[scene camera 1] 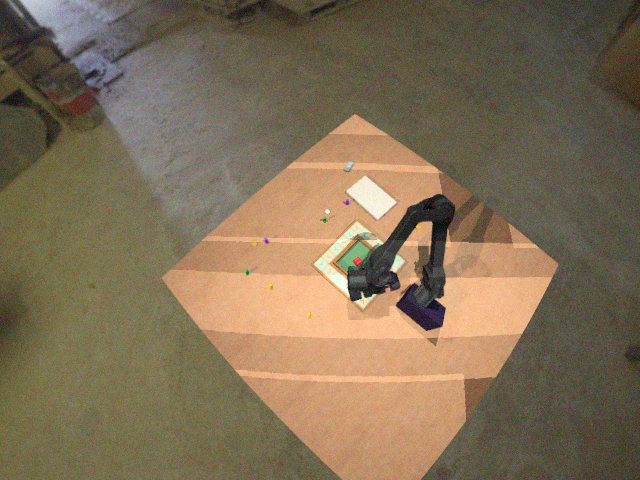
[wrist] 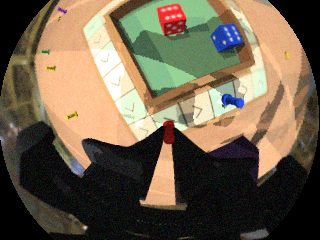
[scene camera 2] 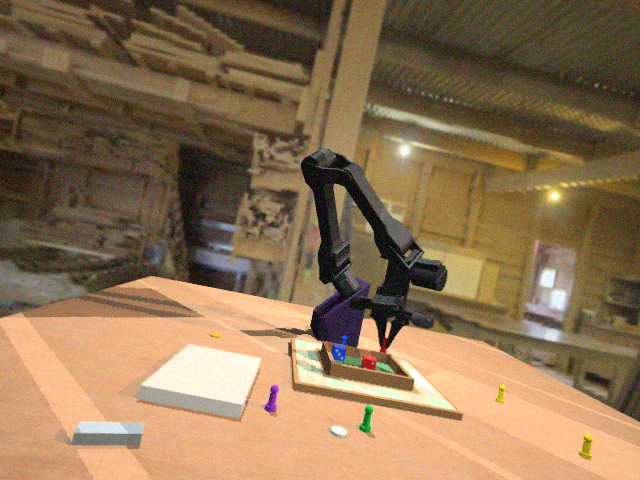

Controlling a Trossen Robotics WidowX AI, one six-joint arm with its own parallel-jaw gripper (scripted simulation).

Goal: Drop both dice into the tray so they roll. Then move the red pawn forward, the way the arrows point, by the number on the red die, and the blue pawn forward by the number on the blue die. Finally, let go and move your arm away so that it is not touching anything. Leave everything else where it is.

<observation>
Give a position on a white flat block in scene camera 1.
366,193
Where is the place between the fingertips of my gripper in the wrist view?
At 168,129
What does my gripper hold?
A red pawn.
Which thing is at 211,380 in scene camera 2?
A white flat block.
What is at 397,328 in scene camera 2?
My gripper.
</observation>
